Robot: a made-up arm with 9 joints. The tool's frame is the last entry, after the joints.
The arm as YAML. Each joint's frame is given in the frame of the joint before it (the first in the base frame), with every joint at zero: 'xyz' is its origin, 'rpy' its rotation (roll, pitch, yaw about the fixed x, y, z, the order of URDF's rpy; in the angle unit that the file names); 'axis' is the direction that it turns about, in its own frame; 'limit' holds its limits. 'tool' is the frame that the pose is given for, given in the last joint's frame.
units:
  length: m
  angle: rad
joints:
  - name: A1
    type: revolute
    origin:
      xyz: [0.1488, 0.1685, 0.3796]
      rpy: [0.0, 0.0, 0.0]
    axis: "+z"
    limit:
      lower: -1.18
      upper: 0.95
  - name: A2
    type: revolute
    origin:
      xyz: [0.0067, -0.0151, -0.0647]
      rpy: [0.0, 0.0, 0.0]
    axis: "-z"
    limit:
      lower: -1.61
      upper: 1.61
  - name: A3
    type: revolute
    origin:
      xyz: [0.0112, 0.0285, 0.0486]
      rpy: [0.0, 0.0, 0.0]
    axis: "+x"
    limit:
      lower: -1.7
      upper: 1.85
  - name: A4
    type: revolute
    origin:
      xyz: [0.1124, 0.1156, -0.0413]
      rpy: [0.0, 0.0, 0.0]
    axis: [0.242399, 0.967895, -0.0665]
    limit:
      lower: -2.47
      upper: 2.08
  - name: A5
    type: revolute
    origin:
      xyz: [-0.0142, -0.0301, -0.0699]
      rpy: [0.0, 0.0, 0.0]
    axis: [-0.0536, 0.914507, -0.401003]
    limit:
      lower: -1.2
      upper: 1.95
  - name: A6
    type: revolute
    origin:
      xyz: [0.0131, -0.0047, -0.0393]
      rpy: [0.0, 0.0, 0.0]
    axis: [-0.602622, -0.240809, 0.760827]
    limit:
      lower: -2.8
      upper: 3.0
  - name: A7
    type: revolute
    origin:
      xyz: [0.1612, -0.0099, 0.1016]
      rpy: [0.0, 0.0, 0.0]
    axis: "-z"
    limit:
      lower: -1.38
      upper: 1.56
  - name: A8
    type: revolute
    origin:
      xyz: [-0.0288, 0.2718, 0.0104]
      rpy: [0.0, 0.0, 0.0]
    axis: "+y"
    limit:
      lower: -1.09
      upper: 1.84
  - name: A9
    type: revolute
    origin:
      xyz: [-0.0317, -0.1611, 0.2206]
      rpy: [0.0, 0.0, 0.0]
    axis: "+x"
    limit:
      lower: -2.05
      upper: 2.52
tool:
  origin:
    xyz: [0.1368, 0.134, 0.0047]
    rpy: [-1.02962, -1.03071, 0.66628]
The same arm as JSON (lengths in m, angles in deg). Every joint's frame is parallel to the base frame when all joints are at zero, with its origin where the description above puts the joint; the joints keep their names.
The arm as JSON. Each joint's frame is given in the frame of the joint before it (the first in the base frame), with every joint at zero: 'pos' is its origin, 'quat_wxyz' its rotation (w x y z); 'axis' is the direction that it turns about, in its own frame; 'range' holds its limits. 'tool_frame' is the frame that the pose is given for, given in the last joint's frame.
{
  "length_unit": "m",
  "angle_unit": "deg",
  "joints": [
    {
      "joint": "A1",
      "pos": [
        0.1488,
        0.1685,
        0.3796
      ],
      "quat_wxyz": [
        1.0,
        0.0,
        0.0,
        0.0
      ],
      "axis": "+z",
      "range": [
        -67.61,
        54.43
      ]
    },
    {
      "joint": "A2",
      "pos": [
        0.0067,
        -0.0151,
        -0.0647
      ],
      "quat_wxyz": [
        1.0,
        0.0,
        0.0,
        0.0
      ],
      "axis": "-z",
      "range": [
        -92.25,
        92.25
      ]
    },
    {
      "joint": "A3",
      "pos": [
        0.0112,
        0.0285,
        0.0486
      ],
      "quat_wxyz": [
        1.0,
        0.0,
        0.0,
        0.0
      ],
      "axis": "+x",
      "range": [
        -97.4,
        106.0
      ]
    },
    {
      "joint": "A4",
      "pos": [
        0.1124,
        0.1156,
        -0.0413
      ],
      "quat_wxyz": [
        1.0,
        0.0,
        0.0,
        0.0
      ],
      "axis": [
        0.242399,
        0.967895,
        -0.0665
      ],
      "range": [
        -141.52,
        119.18
      ]
    },
    {
      "joint": "A5",
      "pos": [
        -0.0142,
        -0.0301,
        -0.0699
      ],
      "quat_wxyz": [
        1.0,
        0.0,
        0.0,
        0.0
      ],
      "axis": [
        -0.0536,
        0.914507,
        -0.401003
      ],
      "range": [
        -68.75,
        111.73
      ]
    },
    {
      "joint": "A6",
      "pos": [
        0.0131,
        -0.0047,
        -0.0393
      ],
      "quat_wxyz": [
        1.0,
        0.0,
        0.0,
        0.0
      ],
      "axis": [
        -0.602622,
        -0.240809,
        0.760827
      ],
      "range": [
        -160.43,
        171.89
      ]
    },
    {
      "joint": "A7",
      "pos": [
        0.1612,
        -0.0099,
        0.1016
      ],
      "quat_wxyz": [
        1.0,
        0.0,
        0.0,
        0.0
      ],
      "axis": "-z",
      "range": [
        -79.07,
        89.38
      ]
    },
    {
      "joint": "A8",
      "pos": [
        -0.0288,
        0.2718,
        0.0104
      ],
      "quat_wxyz": [
        1.0,
        0.0,
        0.0,
        0.0
      ],
      "axis": "+y",
      "range": [
        -62.45,
        105.42
      ]
    },
    {
      "joint": "A9",
      "pos": [
        -0.0317,
        -0.1611,
        0.2206
      ],
      "quat_wxyz": [
        1.0,
        0.0,
        0.0,
        0.0
      ],
      "axis": "+x",
      "range": [
        -117.46,
        144.39
      ]
    }
  ],
  "tool_frame": {
    "pos": [
      0.1368,
      0.134,
      0.0047
    ],
    "quat_wxyz": [
      0.795053,
      -0.264589,
      -0.545478,
      0.018339
    ]
  }
}

